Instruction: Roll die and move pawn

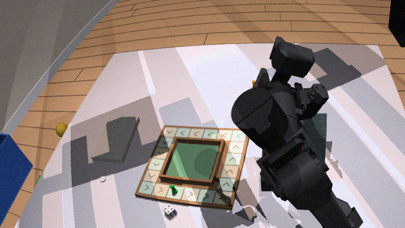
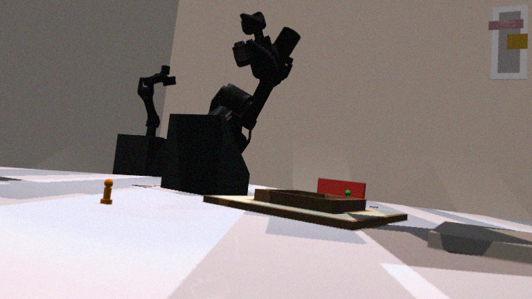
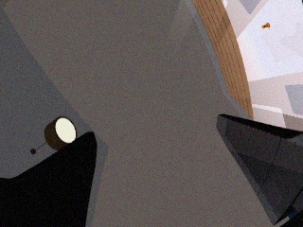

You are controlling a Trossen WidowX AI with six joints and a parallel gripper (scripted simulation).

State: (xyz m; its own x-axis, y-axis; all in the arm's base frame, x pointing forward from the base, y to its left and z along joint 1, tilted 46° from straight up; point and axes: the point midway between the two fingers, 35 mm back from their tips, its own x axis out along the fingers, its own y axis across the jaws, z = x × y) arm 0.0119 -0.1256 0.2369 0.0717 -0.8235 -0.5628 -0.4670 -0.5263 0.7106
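My gripper tip is 39 cm above the die, 28 cm short of it and 12 cm to the right of it. From my gripper tip the other things lie so: orange pawn 40 cm to the right, 39 cm below, 9 cm ahead; then green pawn 38 cm below, 28 cm ahead, 5 cm to the left; then green tray 40 cm below, 24 cm ahead, 6 cm to the right.
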